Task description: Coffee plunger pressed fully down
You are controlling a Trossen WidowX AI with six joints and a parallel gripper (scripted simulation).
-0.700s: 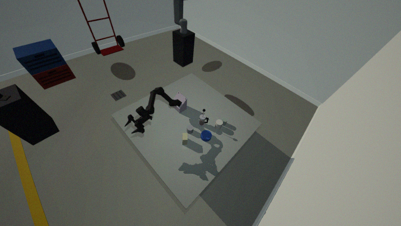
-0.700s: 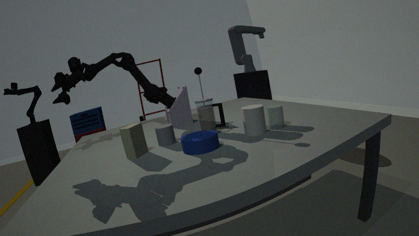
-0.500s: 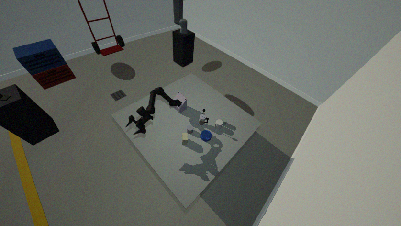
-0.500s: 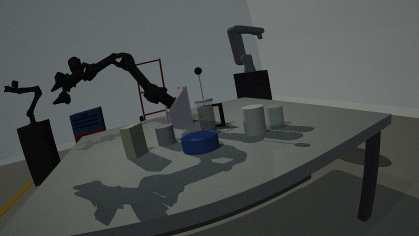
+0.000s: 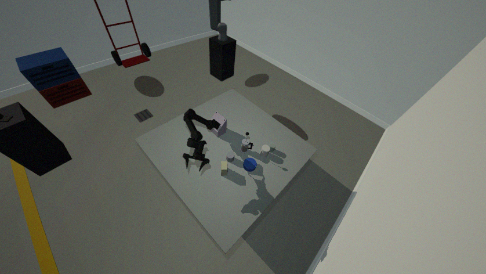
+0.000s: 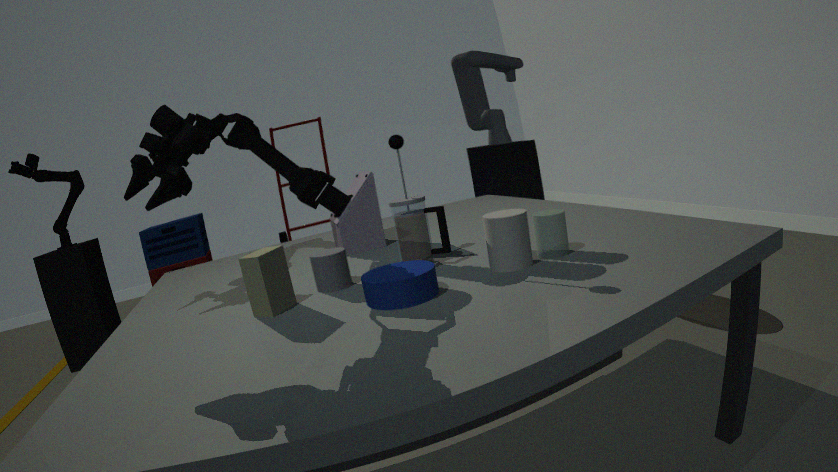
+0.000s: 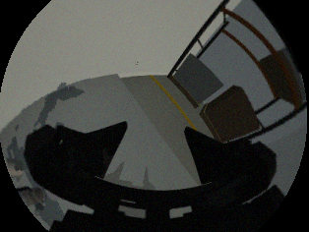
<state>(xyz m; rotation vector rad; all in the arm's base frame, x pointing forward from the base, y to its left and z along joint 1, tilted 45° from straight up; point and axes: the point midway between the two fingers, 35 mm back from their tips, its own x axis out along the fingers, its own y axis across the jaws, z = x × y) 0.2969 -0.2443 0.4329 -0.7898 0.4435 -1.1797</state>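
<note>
Now: gripper tip 56 cm to the right of the coffee press, 13 cm above it and 5 cm short of it. From my gripper tip the other things lie so: grey cylinder (38 cm to the left, 22 cm below, 2 cm ahead); olive box (25 cm to the left, 20 cm below, 7 cm ahead); white cylinder (66 cm to the left, 21 cm below, 21 cm ahead).
</note>
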